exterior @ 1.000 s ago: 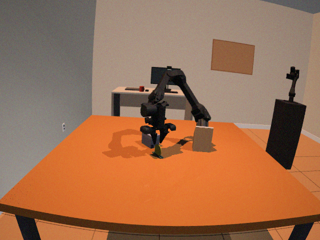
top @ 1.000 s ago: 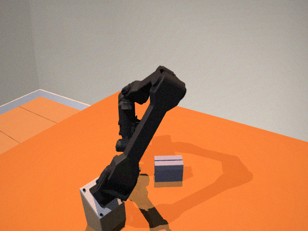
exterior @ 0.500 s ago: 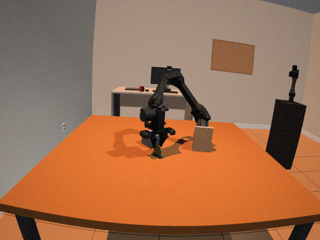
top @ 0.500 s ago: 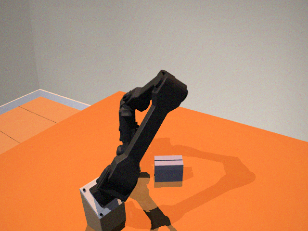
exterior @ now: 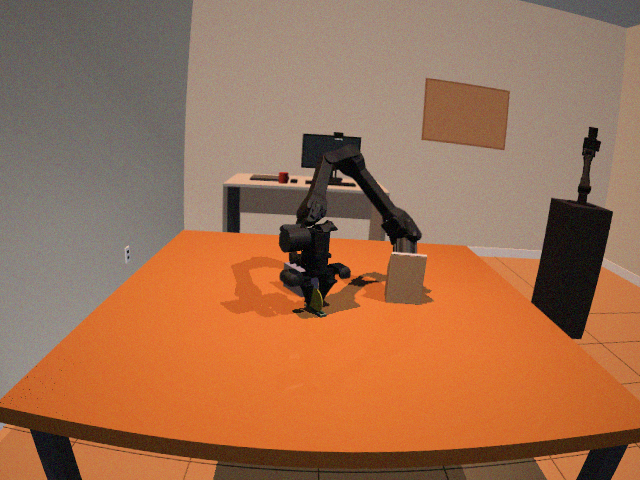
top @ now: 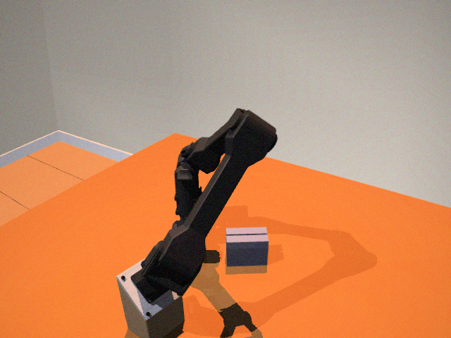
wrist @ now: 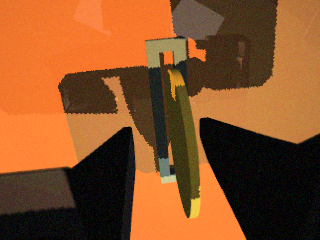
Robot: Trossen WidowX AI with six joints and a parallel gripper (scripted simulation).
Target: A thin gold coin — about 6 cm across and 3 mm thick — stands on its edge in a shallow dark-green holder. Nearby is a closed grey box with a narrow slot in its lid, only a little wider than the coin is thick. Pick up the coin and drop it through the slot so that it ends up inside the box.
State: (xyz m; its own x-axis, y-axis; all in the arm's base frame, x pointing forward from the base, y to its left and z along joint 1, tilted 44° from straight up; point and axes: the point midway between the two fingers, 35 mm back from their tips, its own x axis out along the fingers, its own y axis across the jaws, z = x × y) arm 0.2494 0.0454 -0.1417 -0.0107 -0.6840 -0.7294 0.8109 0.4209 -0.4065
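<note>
The gold coin is 1 cm above my gripper tip.
</note>
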